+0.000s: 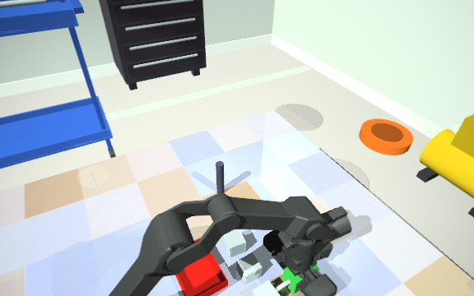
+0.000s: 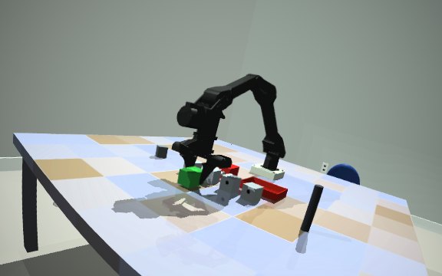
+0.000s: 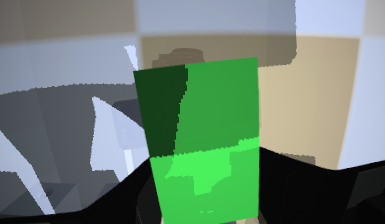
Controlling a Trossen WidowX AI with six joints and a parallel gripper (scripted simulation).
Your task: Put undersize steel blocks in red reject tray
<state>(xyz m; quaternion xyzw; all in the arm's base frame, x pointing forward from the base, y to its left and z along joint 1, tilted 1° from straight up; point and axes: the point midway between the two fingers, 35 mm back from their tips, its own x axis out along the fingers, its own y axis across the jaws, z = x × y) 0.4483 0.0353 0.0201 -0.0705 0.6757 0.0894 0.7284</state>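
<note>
Right now my gripper tip is 10 mm past the green GO gauge and 20 mm below it. From my gripper tip the other things lie so: red reject tray: 220 mm behind, 110 mm to the left.
</note>
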